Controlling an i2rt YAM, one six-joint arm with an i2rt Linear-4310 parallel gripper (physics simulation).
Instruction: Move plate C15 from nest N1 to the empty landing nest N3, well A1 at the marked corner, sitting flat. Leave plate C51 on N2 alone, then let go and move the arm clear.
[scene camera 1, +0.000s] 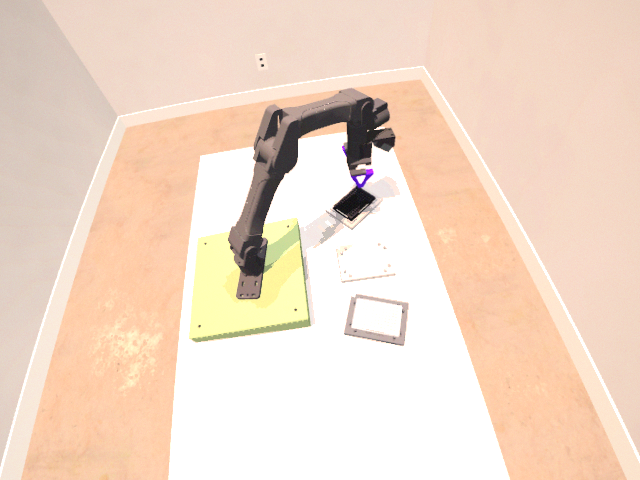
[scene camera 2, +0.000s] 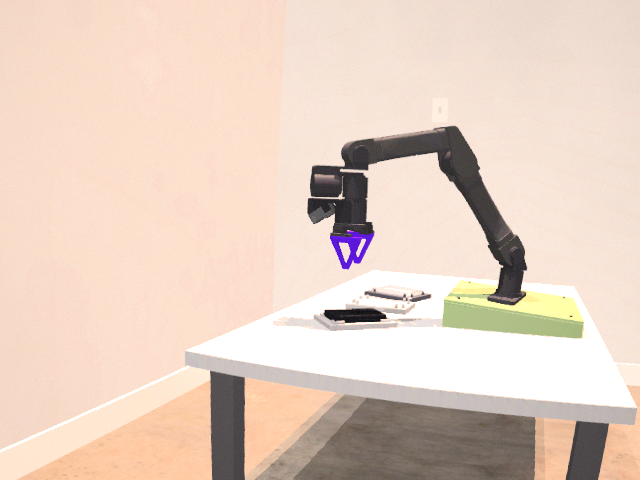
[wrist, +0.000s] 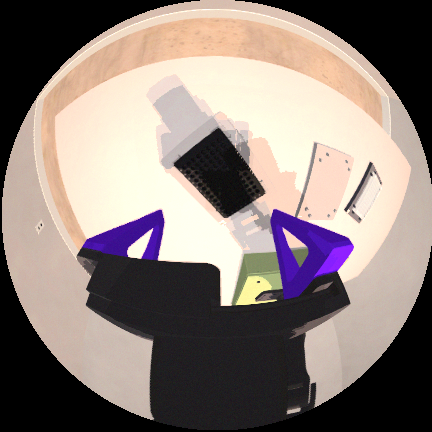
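A black well plate (scene camera 1: 354, 203) (scene camera 2: 355, 315) (wrist: 220, 172) sits on a pale nest (scene camera 1: 352, 224) (scene camera 2: 333, 324) at the far end of the row. The middle nest (scene camera 1: 366, 263) (scene camera 2: 382, 306) (wrist: 327, 182) is white, with small corner posts, and is empty. A white plate (scene camera 1: 377, 316) (scene camera 2: 398, 291) (wrist: 368, 194) sits in the grey nest (scene camera 1: 349, 320) (scene camera 2: 421, 296). Plate labels, nest labels and the corner mark are not legible. My gripper (scene camera 1: 353, 173) (scene camera 2: 351, 265) (wrist: 217, 214) is open and empty, above the black plate's nest and well clear of it, pointing down.
The arm stands on a green base block (scene camera 1: 217, 289) (scene camera 2: 511, 322) (wrist: 255, 265), beside the row of nests. All of it is on a white table (scene camera 1: 320, 413) (scene camera 2: 413, 364). The arm's shadow falls across the table around the black plate.
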